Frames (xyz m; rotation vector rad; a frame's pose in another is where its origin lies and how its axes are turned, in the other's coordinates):
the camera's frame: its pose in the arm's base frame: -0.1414 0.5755 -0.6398 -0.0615 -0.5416 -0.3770
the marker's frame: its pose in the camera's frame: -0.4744 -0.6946 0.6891 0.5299 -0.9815 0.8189
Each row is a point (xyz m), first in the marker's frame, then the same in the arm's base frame.
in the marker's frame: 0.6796 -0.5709 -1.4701
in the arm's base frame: 0.4192 0.5967 0.3501
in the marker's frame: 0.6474 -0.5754 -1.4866
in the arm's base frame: 0.4379 0.5880 0.3201
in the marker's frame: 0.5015 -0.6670 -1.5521
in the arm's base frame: 0.5453 0.4860 0.2104
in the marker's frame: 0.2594 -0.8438 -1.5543
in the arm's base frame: 0.6384 0.2511 0.0491
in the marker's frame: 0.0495 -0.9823 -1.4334
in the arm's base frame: 0.6023 0.0077 -0.0825
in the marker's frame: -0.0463 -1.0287 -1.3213
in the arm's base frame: 0.5273 -0.1135 -0.1423
